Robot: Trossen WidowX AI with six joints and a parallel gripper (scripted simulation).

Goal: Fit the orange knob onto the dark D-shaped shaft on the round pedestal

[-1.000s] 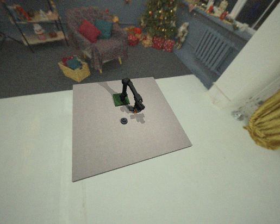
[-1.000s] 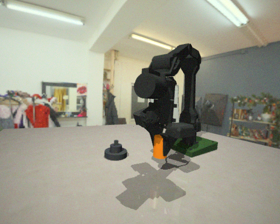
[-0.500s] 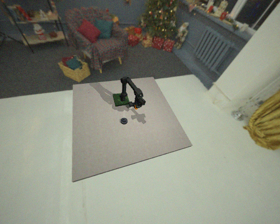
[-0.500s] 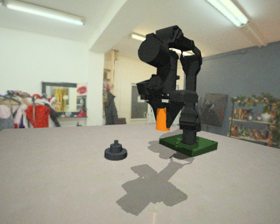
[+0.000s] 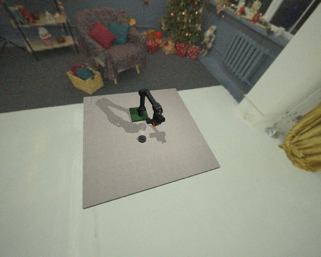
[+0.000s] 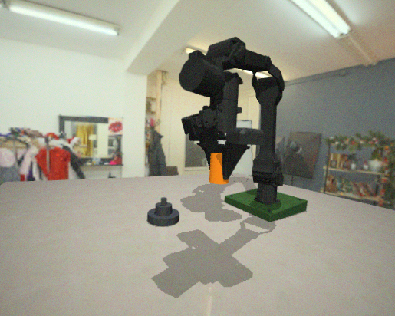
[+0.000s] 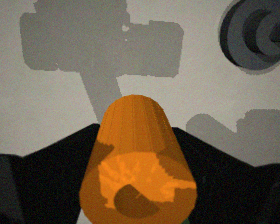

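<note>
My gripper tip is now 15 cm to the left of the dark round pedestal, 11 cm above it and 6 cm short of it. From my gripper tip the other things lie so: orange knob: 2 cm above.
</note>
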